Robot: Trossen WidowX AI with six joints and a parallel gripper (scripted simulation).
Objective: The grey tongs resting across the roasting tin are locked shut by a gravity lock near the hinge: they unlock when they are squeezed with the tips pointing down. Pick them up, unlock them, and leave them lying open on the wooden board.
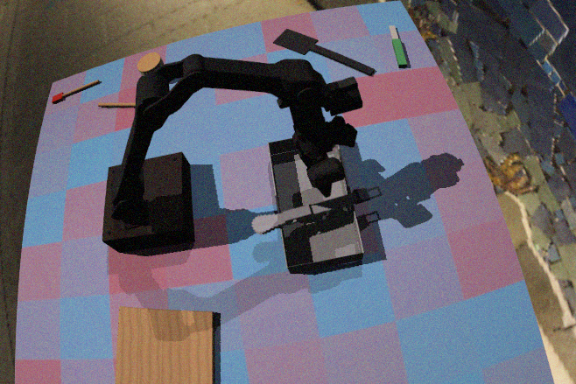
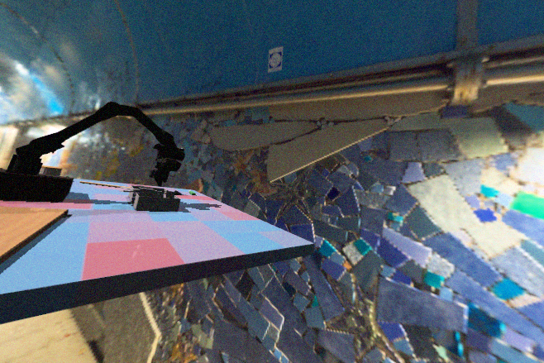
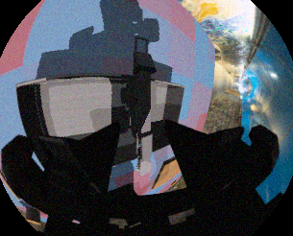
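The roasting tin lies 20 mm behind my gripper tip, 20 mm to the left of it and 70 mm below it. The rest, counted from my gripper tip: green-handled tool (380 mm ahead, 420 mm to the left, 90 mm below); black spatula (150 mm ahead, 480 mm to the left, 90 mm below); wooden board (470 mm behind, 300 mm to the right, 90 mm below).
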